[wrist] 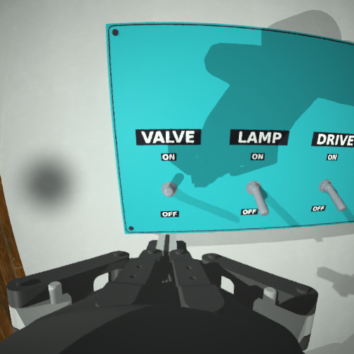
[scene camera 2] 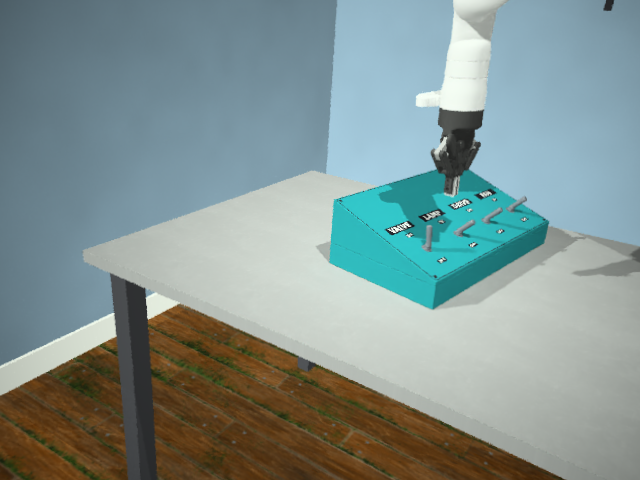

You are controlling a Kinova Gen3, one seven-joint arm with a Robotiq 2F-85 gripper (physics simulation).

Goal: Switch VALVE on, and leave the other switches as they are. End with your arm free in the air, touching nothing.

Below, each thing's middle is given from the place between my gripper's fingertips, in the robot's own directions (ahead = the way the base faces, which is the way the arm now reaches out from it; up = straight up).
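Labels:
With the teal switch box (scene camera 2: 379, 234) as my reference, I find my hand 13 cm above it and 19 cm to the left of it, while also being 8 cm short of it.

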